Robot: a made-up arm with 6 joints.
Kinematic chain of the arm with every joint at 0, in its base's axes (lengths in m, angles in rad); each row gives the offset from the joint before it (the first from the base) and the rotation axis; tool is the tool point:
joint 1: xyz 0 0 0.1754 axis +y
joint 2: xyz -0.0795 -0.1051 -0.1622 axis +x
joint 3: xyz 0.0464 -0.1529 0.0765 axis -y
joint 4: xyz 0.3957 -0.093 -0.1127 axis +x
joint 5: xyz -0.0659 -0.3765 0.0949 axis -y
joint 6: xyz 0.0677 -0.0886 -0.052 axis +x
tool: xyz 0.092 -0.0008 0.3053
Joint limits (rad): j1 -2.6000..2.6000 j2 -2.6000..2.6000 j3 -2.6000..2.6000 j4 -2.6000..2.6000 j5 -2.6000..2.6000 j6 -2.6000..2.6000
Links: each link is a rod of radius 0.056 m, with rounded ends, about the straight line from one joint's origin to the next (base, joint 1, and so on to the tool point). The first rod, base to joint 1, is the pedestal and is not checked.
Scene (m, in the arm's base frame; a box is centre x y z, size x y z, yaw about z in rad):
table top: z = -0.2
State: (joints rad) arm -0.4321 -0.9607 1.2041 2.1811 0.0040 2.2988
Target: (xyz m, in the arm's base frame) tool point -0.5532 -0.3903 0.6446
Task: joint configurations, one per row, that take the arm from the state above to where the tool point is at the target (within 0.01 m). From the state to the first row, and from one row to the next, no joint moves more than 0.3 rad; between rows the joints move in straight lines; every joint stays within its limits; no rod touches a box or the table.
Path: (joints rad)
1: -0.5712 -0.6780 1.3961 2.1264 0.0522 2.3590
2: -0.7103 -0.3954 1.5880 2.0717 0.1003 2.4193
3: -0.8494 -0.1127 1.7800 2.0170 0.1485 2.4795
4: -0.9885 0.1700 1.9719 1.9623 0.1966 2.5398
5: -1.1276 0.4527 2.1639 1.9076 0.2448 2.6000

